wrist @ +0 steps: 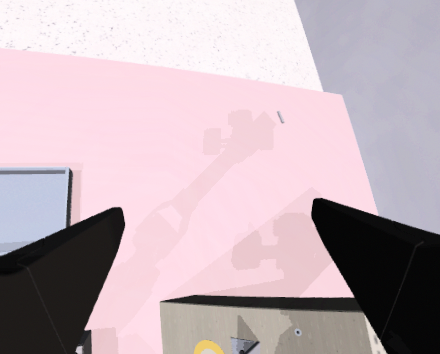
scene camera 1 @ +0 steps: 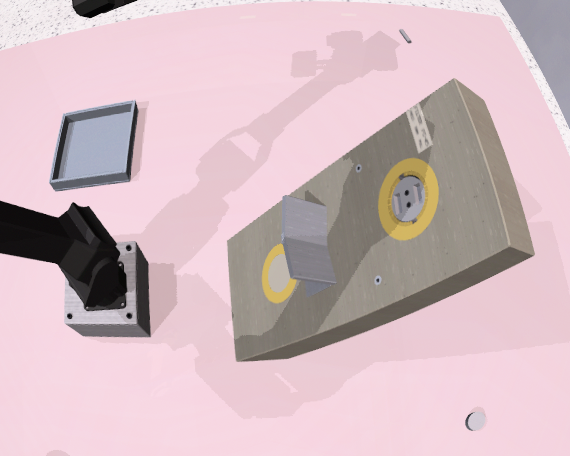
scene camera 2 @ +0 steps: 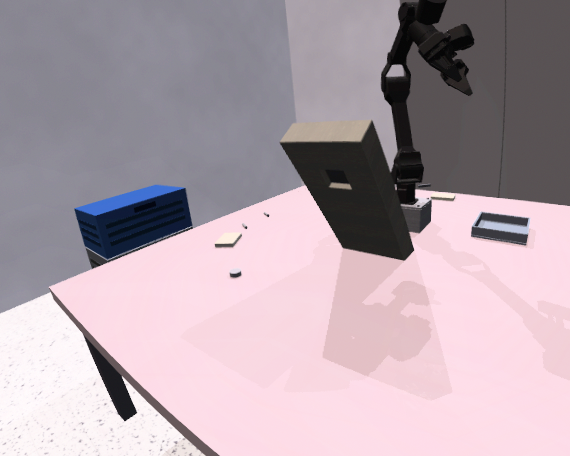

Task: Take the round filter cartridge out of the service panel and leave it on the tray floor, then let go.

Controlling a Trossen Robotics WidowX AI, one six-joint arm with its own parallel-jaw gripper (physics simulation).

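The service panel [scene camera 1: 465, 200] [scene camera 2: 350, 215] [wrist: 182, 322] is a thick wood-grained slab, tilted on the table. A grey round piece with two raised ribs, apparently the filter cartridge [scene camera 1: 407, 199], sits inside the panel's right yellow ring [scene camera 1: 388, 225]. A grey flap [scene camera 1: 307, 240] partly covers a pale disc [scene camera 1: 280, 275] in the left yellow ring. The tray [scene camera 1: 92, 180] [scene camera 2: 500, 237] [wrist: 69, 200] is square, blue-grey and empty. My gripper [scene camera 2: 465, 86] [wrist: 219, 211] is open and empty, high above the table and well apart from panel and tray. It does not show in scene camera 1.
A small grey puck [scene camera 1: 475, 421] [scene camera 2: 235, 273] lies on the pink table. A small pin [scene camera 1: 405, 36] [wrist: 280, 117] lies near the table's edge. Pale flat blocks [scene camera 2: 228, 239] [scene camera 2: 443, 196] lie farther off. A blue box [scene camera 2: 145, 220] stands beyond the table. Two screws [scene camera 1: 358, 168] [scene camera 1: 377, 280] show on the panel.
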